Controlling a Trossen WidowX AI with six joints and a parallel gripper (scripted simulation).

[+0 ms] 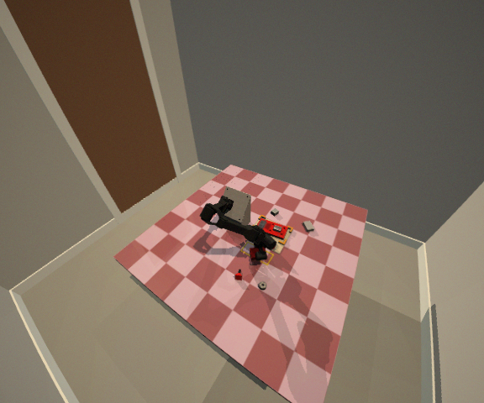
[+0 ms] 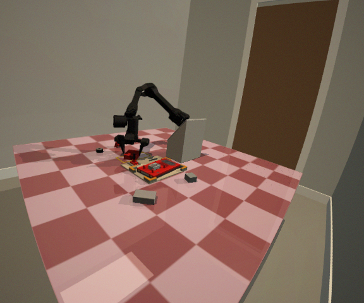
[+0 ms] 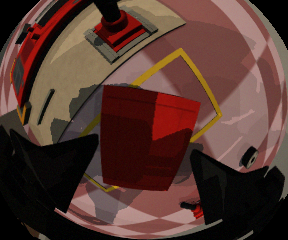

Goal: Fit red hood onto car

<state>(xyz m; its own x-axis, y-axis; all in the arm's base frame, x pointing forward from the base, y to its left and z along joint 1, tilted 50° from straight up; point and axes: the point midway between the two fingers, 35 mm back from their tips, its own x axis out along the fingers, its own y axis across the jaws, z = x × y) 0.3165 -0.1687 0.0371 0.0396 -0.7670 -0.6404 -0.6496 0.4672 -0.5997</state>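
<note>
Right now the grey engine block is 20 mm ahead of my gripper tip, 230 mm to the left of it and 10 mm above it. Round my gripper tip: red hood right at my gripper tip; dark ring 120 mm ahead, 160 mm to the right.
</note>
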